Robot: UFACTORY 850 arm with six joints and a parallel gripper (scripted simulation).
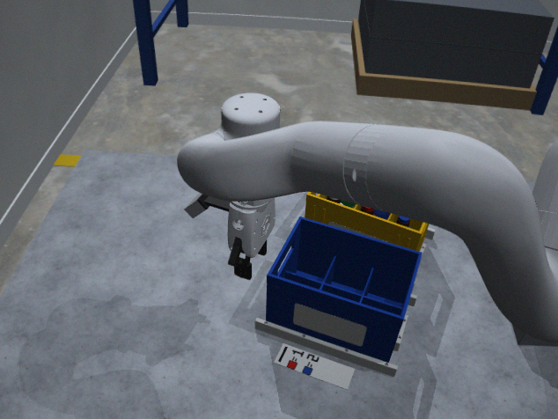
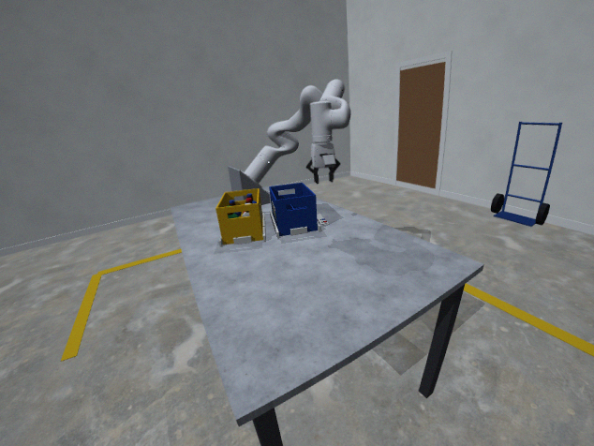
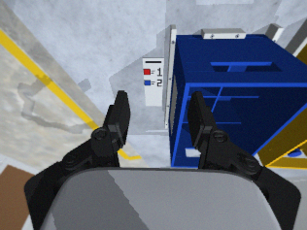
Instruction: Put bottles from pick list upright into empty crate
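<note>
Right now the red-label bottle is 260 mm to the right of my hand, 250 mm behind it and 160 mm below it. From my hand the other things lie so: white-capped bottle: 300 mm to the right, 180 mm behind, 160 mm below; then blue crate: 190 mm behind, 170 mm below, 70 mm to the right; then pick list: 250 mm below, 140 mm behind, 60 mm to the left.
</note>
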